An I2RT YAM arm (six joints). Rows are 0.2 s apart.
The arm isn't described. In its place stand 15 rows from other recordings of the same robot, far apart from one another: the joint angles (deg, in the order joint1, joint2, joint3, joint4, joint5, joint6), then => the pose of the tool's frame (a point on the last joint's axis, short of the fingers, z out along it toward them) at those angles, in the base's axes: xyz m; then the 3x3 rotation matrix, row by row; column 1 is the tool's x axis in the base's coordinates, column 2 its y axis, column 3 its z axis.
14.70 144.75 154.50 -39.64 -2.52 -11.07 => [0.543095 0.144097 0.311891], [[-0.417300 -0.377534 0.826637], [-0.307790 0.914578 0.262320], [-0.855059 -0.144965 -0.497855]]
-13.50 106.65 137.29 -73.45 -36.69 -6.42 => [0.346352 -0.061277 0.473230], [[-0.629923 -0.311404 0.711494], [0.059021 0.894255 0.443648], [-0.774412 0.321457 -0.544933]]
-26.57 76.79 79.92 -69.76 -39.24 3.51 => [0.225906 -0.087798 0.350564], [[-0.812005 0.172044 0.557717], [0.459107 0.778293 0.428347], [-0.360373 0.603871 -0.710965]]
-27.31 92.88 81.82 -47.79 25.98 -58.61 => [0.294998 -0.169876 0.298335], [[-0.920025 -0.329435 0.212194], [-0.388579 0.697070 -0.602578], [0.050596 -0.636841 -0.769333]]
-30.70 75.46 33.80 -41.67 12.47 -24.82 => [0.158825 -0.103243 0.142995], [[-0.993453 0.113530 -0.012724], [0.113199 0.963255 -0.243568], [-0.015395 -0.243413 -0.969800]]
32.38 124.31 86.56 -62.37 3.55 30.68 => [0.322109 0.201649 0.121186], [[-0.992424 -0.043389 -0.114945], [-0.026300 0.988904 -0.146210], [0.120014 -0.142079 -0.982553]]
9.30 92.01 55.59 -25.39 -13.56 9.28 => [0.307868 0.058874 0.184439], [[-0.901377 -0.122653 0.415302], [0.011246 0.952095 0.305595], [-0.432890 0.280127 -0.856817]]
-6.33 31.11 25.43 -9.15 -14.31 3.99 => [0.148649 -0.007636 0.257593], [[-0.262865 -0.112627 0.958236], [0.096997 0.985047 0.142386], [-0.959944 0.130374 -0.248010]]
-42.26 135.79 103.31 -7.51 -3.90 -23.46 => [0.395389 -0.356000 0.146253], [[-0.688065 0.390747 0.611460], [0.088548 0.881553 -0.463706], [-0.720226 -0.264917 -0.641166]]
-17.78 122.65 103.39 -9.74 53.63 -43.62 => [0.464215 -0.178967 0.265502], [[-0.921762 0.298083 0.247995], [-0.134022 0.355233 -0.925120], [-0.363858 -0.885977 -0.287491]]
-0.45 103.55 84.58 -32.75 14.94 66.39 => [0.400119 -0.012321 0.262162], [[-0.161094 0.786265 0.596520], [0.886611 0.380807 -0.262500], [-0.433554 0.486594 -0.758457]]
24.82 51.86 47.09 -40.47 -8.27 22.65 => [0.163956 0.081470 0.282998], [[-0.790143 -0.220015 0.572074], [0.054448 0.904467 0.423054], [-0.610500 0.365421 -0.702679]]
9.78 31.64 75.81 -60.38 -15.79 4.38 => [0.030990 0.015172 0.435519], [[-0.306447 -0.398714 0.864360], [0.021750 0.904878 0.425115], [-0.951639 0.149076 -0.268625]]
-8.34 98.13 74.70 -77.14 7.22 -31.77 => [0.282266 -0.045901 0.225019], [[-0.890658 -0.409159 -0.198287], [-0.397351 0.912424 -0.097954], [0.221001 -0.008454 -0.975237]]
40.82 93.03 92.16 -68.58 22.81 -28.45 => [0.249168 0.196991 0.333387], [[-0.385039 -0.776824 0.498288], [-0.912870 0.399959 -0.081866], [-0.135699 -0.486393 -0.863138]]
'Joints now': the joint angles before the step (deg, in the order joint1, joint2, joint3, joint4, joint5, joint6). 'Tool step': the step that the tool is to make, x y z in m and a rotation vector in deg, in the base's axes. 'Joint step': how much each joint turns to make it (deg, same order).
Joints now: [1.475 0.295 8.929 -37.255 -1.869 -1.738]
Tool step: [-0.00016 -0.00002 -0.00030 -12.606 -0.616 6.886]
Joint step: [-0.003 -0.001 -0.001 -0.175 0.019 -14.383]
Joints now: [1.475 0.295 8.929 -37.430 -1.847 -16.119]
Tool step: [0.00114 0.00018 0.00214 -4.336 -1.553 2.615]
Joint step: [0.001 0.003 0.000 1.270 -0.240 -5.093]
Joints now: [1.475 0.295 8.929 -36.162 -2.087 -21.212]
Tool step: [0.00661 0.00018 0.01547 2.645 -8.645 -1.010]
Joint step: [-0.004 0.001 -0.002 8.810 -0.026 2.622]
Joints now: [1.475 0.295 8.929 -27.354 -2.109 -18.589]
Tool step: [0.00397 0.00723 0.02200 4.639 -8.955 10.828]
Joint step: [0.019 1.355 0.939 9.748 -11.544 1.660]
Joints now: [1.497 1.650 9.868 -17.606 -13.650 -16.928]
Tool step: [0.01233 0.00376 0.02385 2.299 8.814 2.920]
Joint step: [1.027 13.355 8.066 -2.885 -2.448 2.164]
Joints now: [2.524 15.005 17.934 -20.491 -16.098 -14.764]
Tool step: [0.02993 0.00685 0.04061 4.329 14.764 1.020]
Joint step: [1.944 19.080 15.125 -8.984 -1.291 5.354]
